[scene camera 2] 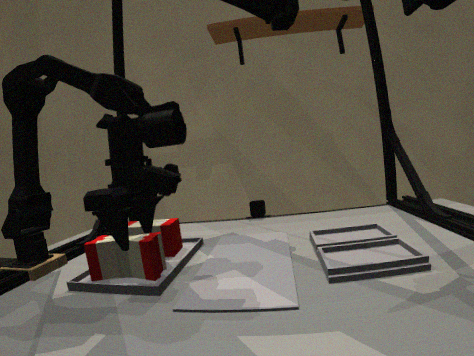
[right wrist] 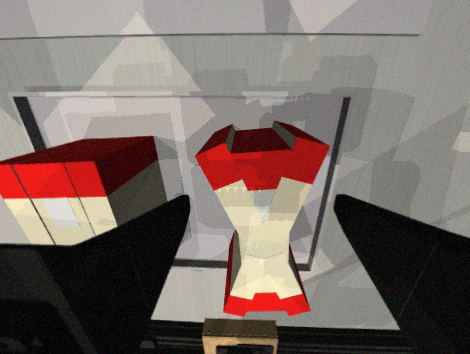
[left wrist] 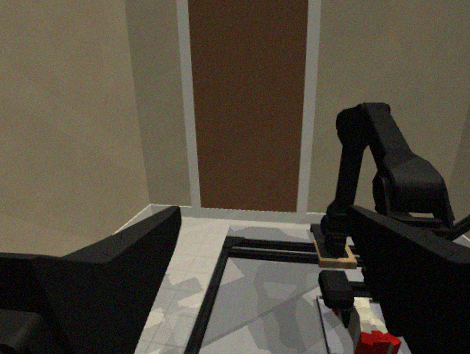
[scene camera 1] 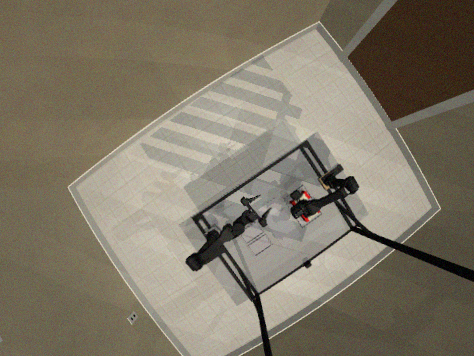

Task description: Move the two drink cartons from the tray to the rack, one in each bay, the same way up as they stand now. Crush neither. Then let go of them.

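Places are measured from the left arm's base along level axes (x right, y back, z down), in centimetres.
Where they show: left gripper, fingertip midpoint: (left wrist: pixel 263 214) (scene camera 1: pixel 266 201); right gripper, fingertip midpoint: (scene camera 2: pixel 137 242) (right wrist: pixel 261 201) (left wrist: pixel 371 327) (scene camera 1: pixel 297 202); left arm's base at its link origin: (scene camera 1: pixel 213 235); right arm's base at its link origin: (scene camera 2: pixel 33 260) (left wrist: pixel 333 250) (scene camera 1: pixel 327 180).
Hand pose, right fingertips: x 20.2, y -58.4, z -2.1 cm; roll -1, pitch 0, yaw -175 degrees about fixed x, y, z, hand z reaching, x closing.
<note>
Each offset is from my right fingertips to the top centre of the thing. "spot": to the spot under its first point.
Two red-and-cream drink cartons stand in the tray {spot: dz +5.5, dx -6.4, dy -2.4 cm} (scene camera 2: pixel 115 288) (right wrist: pixel 345 112). The nearer carton {dz -0.9, dx +0.0, dy -2.7 cm} (scene camera 2: pixel 152 257) (right wrist: pixel 262 235) in scene camera 2 looks pinched in at its middle in the right wrist view. The other carton {dz -0.9, dx +11.8, dy -2.2 cm} (scene camera 2: pixel 172 237) (right wrist: pixel 55 210) stands behind it, at the left of the right wrist view. My right gripper (scene camera 2: pixel 135 239) (right wrist: pixel 261 201) is open, its fingers apart on either side of the pinched carton, with gaps. My left gripper (scene camera 1: pixel 265 203) (left wrist: pixel 263 214) is open and empty, high over the table. The grey rack {dz +4.5, dx +1.7, dy +38.6 cm} (scene camera 2: pixel 380 273) has two empty bays.
A thin pale sheet (scene camera 2: pixel 245 280) (right wrist: pixel 210 17) lies between tray and rack. A black frame (scene camera 1: pixel 250 180) surrounds the table. A small black block (scene camera 2: pixel 257 208) stands at the back edge. A brown shelf (scene camera 2: pixel 320 22) hangs on the wall.
</note>
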